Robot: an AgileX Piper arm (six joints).
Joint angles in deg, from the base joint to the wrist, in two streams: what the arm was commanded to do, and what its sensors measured. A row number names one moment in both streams.
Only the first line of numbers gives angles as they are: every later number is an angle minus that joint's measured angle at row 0.
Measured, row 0: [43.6, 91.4, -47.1, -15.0, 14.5, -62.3]
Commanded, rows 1 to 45: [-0.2, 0.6, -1.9, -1.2, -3.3, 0.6]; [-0.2, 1.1, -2.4, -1.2, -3.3, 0.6]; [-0.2, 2.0, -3.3, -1.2, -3.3, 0.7]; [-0.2, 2.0, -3.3, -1.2, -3.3, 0.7]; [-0.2, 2.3, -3.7, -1.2, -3.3, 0.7]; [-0.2, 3.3, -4.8, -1.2, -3.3, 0.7]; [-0.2, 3.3, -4.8, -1.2, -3.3, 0.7]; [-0.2, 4.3, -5.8, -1.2, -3.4, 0.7]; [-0.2, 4.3, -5.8, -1.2, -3.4, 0.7]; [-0.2, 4.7, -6.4, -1.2, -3.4, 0.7]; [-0.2, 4.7, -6.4, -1.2, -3.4, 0.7]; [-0.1, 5.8, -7.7, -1.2, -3.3, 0.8]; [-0.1, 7.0, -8.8, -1.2, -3.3, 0.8]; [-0.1, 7.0, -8.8, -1.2, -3.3, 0.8]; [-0.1, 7.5, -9.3, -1.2, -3.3, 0.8]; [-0.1, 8.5, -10.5, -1.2, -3.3, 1.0]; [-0.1, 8.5, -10.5, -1.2, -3.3, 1.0]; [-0.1, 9.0, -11.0, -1.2, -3.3, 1.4]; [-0.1, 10.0, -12.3, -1.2, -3.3, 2.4]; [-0.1, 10.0, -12.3, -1.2, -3.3, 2.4]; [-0.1, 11.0, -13.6, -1.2, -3.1, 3.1]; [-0.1, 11.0, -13.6, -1.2, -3.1, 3.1]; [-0.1, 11.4, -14.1, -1.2, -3.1, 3.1]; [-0.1, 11.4, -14.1, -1.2, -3.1, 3.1]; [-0.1, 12.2, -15.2, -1.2, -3.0, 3.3]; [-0.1, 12.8, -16.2, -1.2, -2.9, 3.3]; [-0.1, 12.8, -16.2, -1.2, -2.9, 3.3]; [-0.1, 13.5, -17.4, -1.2, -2.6, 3.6]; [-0.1, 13.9, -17.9, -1.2, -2.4, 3.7]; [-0.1, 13.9, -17.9, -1.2, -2.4, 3.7]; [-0.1, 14.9, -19.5, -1.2, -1.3, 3.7]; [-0.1, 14.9, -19.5, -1.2, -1.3, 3.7]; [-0.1, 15.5, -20.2, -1.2, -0.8, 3.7]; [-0.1, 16.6, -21.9, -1.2, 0.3, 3.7]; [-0.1, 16.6, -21.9, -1.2, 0.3, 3.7]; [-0.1, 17.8, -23.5, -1.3, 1.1, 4.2]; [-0.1, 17.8, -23.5, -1.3, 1.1, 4.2]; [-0.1, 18.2, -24.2, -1.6, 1.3, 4.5]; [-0.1, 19.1, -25.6, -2.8, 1.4, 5.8]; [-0.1, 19.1, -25.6, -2.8, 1.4, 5.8]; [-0.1, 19.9, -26.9, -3.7, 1.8, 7.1]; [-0.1, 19.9, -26.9, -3.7, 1.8, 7.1]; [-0.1, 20.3, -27.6, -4.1, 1.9, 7.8]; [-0.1, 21.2, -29.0, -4.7, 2.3, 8.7]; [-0.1, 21.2, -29.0, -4.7, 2.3, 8.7]
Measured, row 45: [0.0, 21.0, -26.4, -2.2, 4.7, 7.0]
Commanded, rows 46 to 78: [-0.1, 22.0, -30.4, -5.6, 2.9, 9.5]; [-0.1, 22.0, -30.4, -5.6, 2.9, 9.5]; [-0.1, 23.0, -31.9, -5.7, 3.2, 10.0]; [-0.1, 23.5, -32.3, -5.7, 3.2, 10.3]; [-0.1, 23.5, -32.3, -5.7, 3.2, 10.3]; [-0.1, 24.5, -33.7, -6.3, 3.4, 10.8]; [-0.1, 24.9, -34.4, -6.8, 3.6, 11.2]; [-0.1, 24.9, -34.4, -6.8, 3.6, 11.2]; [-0.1, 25.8, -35.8, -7.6, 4.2, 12.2]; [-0.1, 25.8, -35.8, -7.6, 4.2, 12.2]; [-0.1, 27.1, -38.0, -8.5, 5.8, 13.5]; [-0.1, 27.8, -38.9, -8.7, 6.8, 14.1]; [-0.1, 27.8, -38.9, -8.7, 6.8, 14.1]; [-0.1, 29.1, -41.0, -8.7, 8.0, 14.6]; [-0.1, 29.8, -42.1, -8.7, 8.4, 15.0]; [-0.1, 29.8, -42.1, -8.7, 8.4, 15.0]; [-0.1, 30.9, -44.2, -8.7, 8.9, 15.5]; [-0.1, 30.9, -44.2, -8.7, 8.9, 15.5]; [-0.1, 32.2, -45.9, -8.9, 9.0, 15.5]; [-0.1, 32.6, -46.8, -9.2, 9.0, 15.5]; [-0.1, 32.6, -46.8, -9.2, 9.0, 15.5]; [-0.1, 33.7, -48.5, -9.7, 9.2, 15.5]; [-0.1, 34.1, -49.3, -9.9, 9.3, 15.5]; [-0.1, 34.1, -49.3, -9.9, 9.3, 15.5]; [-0.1, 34.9, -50.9, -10.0, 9.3, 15.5]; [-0.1, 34.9, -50.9, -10.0, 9.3, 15.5]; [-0.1, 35.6, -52.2, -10.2, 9.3, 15.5]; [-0.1, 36.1, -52.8, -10.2, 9.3, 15.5]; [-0.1, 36.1, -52.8, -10.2, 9.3, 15.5]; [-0.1, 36.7, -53.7, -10.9, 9.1, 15.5]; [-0.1, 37.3, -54.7, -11.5, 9.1, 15.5]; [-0.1, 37.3, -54.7, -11.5, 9.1, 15.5]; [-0.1, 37.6, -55.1, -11.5, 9.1, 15.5]
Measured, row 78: [0.0, 37.5, -53.0, -9.1, 11.8, 14.9]
